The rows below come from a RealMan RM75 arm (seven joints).
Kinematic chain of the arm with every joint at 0, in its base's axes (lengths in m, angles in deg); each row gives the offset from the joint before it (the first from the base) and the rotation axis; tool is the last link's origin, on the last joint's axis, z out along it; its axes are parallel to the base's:
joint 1: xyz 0 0 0.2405 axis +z
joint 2: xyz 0 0 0 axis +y
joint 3: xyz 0 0 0.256 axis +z
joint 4: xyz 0 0 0 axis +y
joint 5: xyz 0 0 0.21 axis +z
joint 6: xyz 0 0 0 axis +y
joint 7: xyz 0 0 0.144 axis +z
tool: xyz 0 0 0
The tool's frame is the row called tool.
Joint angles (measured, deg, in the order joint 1, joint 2, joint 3, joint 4, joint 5, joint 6, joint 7), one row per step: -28.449, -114.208, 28.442, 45.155, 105.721, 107.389, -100.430; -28.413, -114.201, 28.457, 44.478, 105.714, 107.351, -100.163; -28.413, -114.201, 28.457, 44.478, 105.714, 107.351, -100.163; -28.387, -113.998, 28.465, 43.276, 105.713, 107.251, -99.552; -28.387, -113.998, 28.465, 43.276, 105.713, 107.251, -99.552; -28.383, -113.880, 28.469, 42.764, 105.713, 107.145, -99.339; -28.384, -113.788, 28.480, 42.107, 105.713, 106.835, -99.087; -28.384, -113.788, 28.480, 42.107, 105.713, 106.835, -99.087; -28.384, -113.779, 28.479, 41.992, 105.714, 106.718, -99.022; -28.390, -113.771, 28.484, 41.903, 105.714, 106.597, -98.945; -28.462, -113.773, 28.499, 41.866, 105.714, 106.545, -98.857; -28.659, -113.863, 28.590, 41.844, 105.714, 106.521, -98.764
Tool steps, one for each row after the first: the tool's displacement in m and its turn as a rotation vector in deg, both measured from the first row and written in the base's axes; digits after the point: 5 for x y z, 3 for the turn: -0.00094, -0.00061, -0.00179, -0.219, -0.340, 0.161; -0.00094, -0.00061, -0.00179, -0.219, -0.340, 0.161; -0.00289, -0.00125, -0.00370, -0.404, -0.716, 0.350; -0.00289, -0.00125, -0.00370, -0.404, -0.716, 0.350; -0.00383, -0.00133, -0.00430, -0.456, -0.845, 0.502; -0.00506, -0.00111, -0.00546, -0.460, -1.013, 0.828; -0.00506, -0.00111, -0.00546, -0.460, -1.013, 0.828; -0.00534, -0.00095, -0.00570, -0.410, -1.021, 0.917; -0.00556, -0.00073, -0.00589, -0.341, -1.005, 0.981; -0.00524, -0.00034, -0.00604, -0.291, -0.974, 0.895; -0.00389, 0.00042, -0.00691, -0.351, -0.984, 0.624
